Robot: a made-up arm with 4 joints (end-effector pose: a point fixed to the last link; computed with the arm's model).
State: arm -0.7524 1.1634 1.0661 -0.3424
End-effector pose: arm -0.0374 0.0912 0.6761 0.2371 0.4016 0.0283 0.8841
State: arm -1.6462 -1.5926 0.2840 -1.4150
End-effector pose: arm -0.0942 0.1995 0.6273 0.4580 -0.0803 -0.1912 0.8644
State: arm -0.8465 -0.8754 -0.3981 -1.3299
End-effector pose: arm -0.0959 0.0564 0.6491 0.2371 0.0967 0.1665 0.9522
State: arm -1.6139 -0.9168 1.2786 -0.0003
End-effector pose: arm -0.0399 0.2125 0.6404 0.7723 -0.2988 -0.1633 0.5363
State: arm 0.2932 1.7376 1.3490 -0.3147
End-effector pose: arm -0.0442 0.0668 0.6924 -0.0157 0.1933 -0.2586 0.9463
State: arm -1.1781 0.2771 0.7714 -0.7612
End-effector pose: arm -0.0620 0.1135 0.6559 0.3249 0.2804 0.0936 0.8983
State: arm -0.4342 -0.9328 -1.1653 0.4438
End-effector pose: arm -0.0737 -0.0226 0.7542 0.7851 0.4158 0.0472 0.4566
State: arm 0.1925 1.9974 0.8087 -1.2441
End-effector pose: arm -0.0227 0.0684 0.7603 -0.3128 0.6197 -0.0808 0.7153
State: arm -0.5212 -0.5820 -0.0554 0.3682
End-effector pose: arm -0.0768 0.0612 0.7038 0.8042 0.0561 0.0417 0.5902
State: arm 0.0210 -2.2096 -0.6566 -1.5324
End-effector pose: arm 0.0319 0.0321 0.5505 -0.1208 -0.6612 -0.0528 0.7385
